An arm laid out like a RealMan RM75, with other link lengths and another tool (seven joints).
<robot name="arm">
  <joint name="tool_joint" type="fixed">
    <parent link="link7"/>
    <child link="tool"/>
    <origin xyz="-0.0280 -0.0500 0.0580" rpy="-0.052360 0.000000 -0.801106"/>
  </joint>
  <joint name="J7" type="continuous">
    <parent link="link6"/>
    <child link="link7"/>
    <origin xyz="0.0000 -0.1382 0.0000" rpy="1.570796 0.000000 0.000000"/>
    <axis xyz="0 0 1"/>
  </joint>
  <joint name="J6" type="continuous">
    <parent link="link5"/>
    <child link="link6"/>
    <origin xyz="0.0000 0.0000 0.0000" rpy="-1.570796 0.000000 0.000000"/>
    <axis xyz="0 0 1"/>
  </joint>
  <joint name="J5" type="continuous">
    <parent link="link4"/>
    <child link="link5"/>
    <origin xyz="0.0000 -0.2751 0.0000" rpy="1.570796 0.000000 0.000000"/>
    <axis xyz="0 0 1"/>
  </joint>
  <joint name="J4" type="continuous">
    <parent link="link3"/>
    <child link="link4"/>
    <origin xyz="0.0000 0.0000 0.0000" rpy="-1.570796 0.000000 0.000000"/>
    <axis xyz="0 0 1"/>
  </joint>
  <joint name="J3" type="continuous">
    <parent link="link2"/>
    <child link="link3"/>
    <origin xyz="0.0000 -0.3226 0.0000" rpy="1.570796 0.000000 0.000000"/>
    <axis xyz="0 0 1"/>
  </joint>
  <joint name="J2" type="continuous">
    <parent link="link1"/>
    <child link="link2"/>
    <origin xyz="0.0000 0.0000 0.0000" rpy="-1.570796 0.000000 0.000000"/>
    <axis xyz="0 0 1"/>
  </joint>
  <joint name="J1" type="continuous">
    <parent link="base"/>
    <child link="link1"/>
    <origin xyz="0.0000 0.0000 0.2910"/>
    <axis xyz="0 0 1"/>
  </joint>
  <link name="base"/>
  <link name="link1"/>
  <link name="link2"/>
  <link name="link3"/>
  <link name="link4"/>
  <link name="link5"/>
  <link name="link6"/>
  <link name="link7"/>
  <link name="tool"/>
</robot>
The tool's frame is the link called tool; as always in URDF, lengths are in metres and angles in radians. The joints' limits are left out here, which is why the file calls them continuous.
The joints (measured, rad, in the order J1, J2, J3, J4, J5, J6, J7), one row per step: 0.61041, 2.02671, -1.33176, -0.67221, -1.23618, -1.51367, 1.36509; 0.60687, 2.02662, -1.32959, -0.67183, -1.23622, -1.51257, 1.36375; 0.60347, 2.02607, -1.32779, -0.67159, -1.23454, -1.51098, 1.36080; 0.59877, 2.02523, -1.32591, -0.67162, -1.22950, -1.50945, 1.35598; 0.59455, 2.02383, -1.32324, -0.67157, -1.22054, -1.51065, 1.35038; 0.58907, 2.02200, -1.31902, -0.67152, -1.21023, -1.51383, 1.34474; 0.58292, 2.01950, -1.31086, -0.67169, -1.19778, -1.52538, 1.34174; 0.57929, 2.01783, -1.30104, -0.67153, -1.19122, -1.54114, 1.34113; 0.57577, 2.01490, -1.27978, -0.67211, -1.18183, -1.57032, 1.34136; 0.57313, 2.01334, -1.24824, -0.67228, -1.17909, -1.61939, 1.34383; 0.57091, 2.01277, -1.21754, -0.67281, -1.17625, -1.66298, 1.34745; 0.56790, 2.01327, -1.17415, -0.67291, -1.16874, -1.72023, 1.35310; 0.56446, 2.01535, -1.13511, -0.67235, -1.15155, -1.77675, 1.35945; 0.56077, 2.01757, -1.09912, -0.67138, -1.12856, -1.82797, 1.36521; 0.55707, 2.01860, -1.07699, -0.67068, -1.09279, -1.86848, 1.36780; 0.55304, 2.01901, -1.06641, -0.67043, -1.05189, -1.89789, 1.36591; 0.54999, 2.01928, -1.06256, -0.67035, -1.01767, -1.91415, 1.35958; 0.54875, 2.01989, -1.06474, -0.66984, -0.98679, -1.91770, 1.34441
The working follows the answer.
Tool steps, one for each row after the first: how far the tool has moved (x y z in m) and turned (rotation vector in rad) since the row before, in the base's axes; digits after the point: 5 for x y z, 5 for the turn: 0.00209, -0.00007, 0.00063, 0.00309, 0.00044, -0.00467; 0.00190, 0.00014, 0.00108, 0.00510, 0.00109, -0.00384; 0.00218, 0.00014, 0.00188, 0.00774, 0.00378, -0.00433; 0.00152, 0.00019, 0.00302, 0.00871, 0.00816, -0.00262; 0.00207, 0.00000, 0.00390, 0.00947, 0.01046, -0.00338; 0.00189, -0.00071, 0.00567, 0.00692, 0.01714, -0.00159; 0.00082, -0.00127, 0.00473, 0.00177, 0.01497, 0.00281; 0.00019, -0.00161, 0.00928, 0.00459, 0.02683, 0.00800; -0.00086, -0.00433, 0.01062, -0.00263, 0.03353, 0.01991; -0.00064, -0.00382, 0.01002, -0.00072, 0.03174, 0.01697; -0.00048, -0.00510, 0.01414, 0.00242, 0.04687, 0.02084; -0.00077, -0.00585, 0.01400, 0.00327, 0.05364, 0.02155; -0.00015, -0.00560, 0.01413, 0.00806, 0.05475, 0.01950; -0.00060, -0.00489, 0.01329, 0.01287, 0.05440, 0.01833; -0.00057, -0.00412, 0.01150, 0.01676, 0.04905, 0.01578; -0.00034, -0.00254, 0.00840, 0.01846, 0.03601, 0.01003; -0.00079, -0.00073, 0.00605, 0.02452, 0.02723, 0.00495
Tool pose at each row, in the base's axes (x y z in m, rotation vector in rad; rounded; the steps above come from the unrounded poses): 0.16553, 0.50016, -0.02587, -2.53072, -0.80412, 0.98736; 0.16761, 0.50009, -0.02524, -2.52855, -0.79865, 0.98442; 0.16952, 0.50022, -0.02416, -2.52410, -0.79470, 0.98123; 0.17169, 0.50037, -0.02228, -2.51564, -0.79011, 0.97938; 0.17322, 0.50056, -0.01926, -2.50311, -0.78682, 0.98263; 0.17528, 0.50056, -0.01536, -2.48849, -0.78204, 0.98779; 0.17717, 0.49985, -0.00969, -2.47115, -0.77678, 1.00286; 0.17799, 0.49859, -0.00496, -2.45890, -0.77631, 1.02006; 0.17818, 0.49698, 0.00432, -2.43509, -0.77967, 1.05081; 0.17733, 0.49265, 0.01494, -2.41027, -0.79364, 1.09786; 0.17668, 0.48882, 0.02495, -2.38484, -0.80484, 1.14018; 0.17620, 0.48372, 0.03910, -2.34393, -0.81687, 1.19798; 0.17543, 0.47787, 0.05310, -2.29558, -0.82732, 1.26174; 0.17528, 0.47227, 0.06723, -2.24145, -0.83628, 1.32113; 0.17468, 0.46738, 0.08053, -2.18285, -0.84553, 1.37478; 0.17410, 0.46327, 0.09203, -2.12537, -0.85495, 1.41778; 0.17376, 0.46073, 0.10043, -2.07842, -0.86290, 1.44327; 0.17297, 0.46000, 0.10648, -2.03548, -0.87134, 1.45304

